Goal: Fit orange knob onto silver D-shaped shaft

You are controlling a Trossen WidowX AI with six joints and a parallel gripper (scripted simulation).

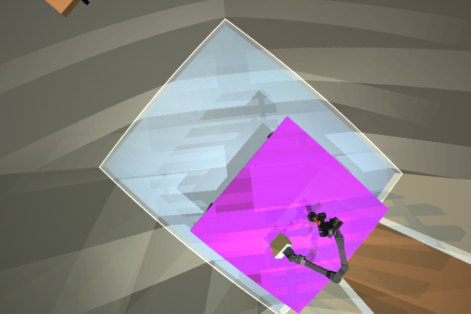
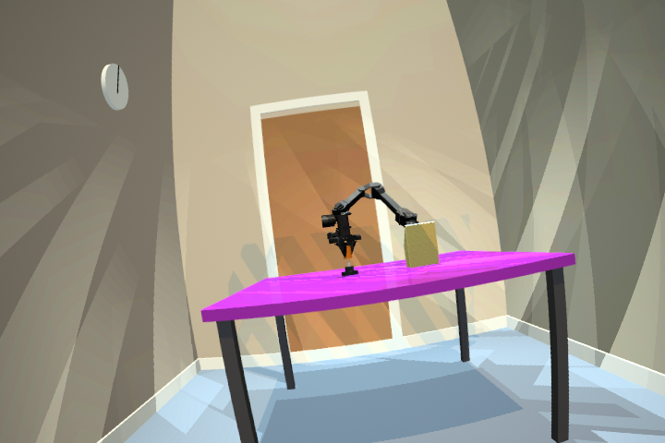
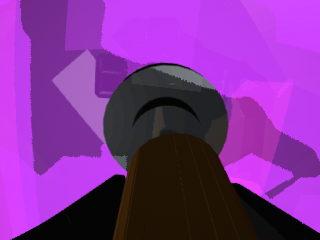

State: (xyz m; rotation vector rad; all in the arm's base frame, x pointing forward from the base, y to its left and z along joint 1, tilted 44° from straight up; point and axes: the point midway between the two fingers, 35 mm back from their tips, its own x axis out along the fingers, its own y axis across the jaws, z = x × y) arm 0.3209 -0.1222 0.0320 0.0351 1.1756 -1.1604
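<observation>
Right now the orange knob is 30 mm above my gripper tip. From my gripper tip the other things lie so: round pedestal (60 mm below).
</observation>
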